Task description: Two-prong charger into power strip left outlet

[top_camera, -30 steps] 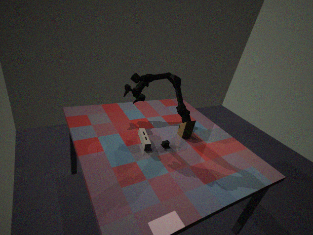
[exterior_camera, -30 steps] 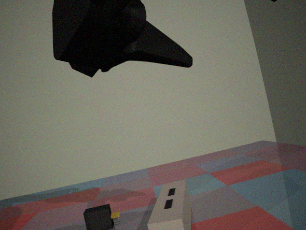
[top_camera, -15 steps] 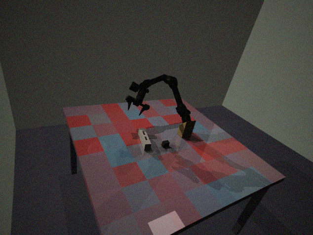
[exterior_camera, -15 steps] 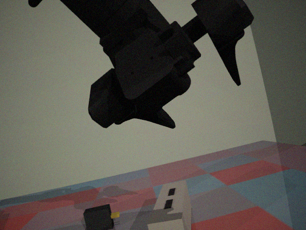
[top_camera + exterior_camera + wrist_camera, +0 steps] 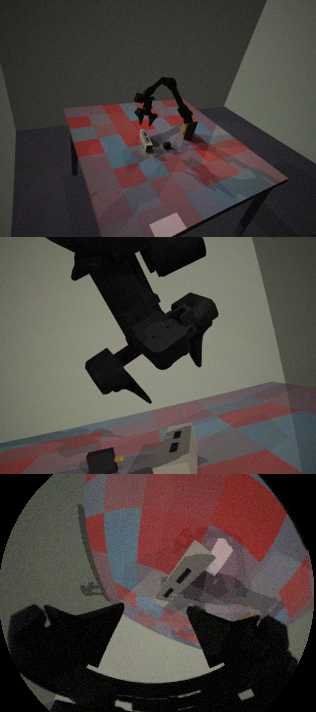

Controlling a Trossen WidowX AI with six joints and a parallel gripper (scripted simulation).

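Now: gripper tip 15 cm past the black two-prong charger, 10 cm to the right of it and 13 cm above it.
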